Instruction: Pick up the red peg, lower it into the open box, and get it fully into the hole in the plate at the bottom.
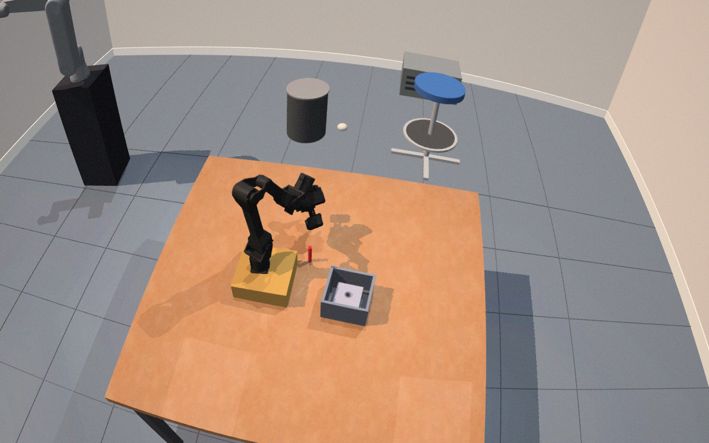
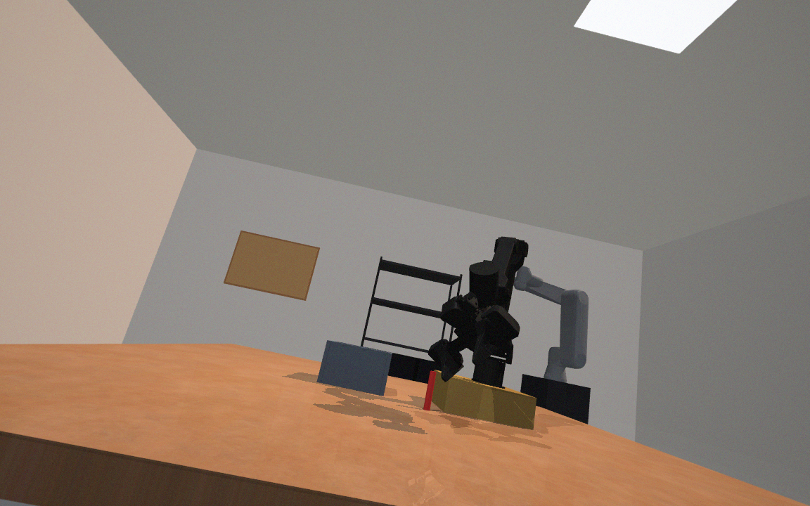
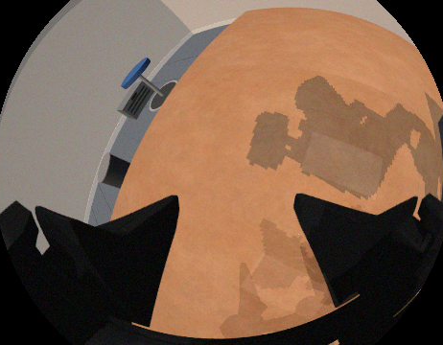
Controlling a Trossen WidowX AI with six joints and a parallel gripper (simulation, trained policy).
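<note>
Now: the red peg 200 mm to the right of my gripper tip, 50 mm below it and 20 mm behind it. From my gripper tip the other things lie so: grey box (390 mm to the right, 120 mm ahead, 70 mm below); plate (390 mm to the right, 120 mm ahead, 50 mm below).
</note>
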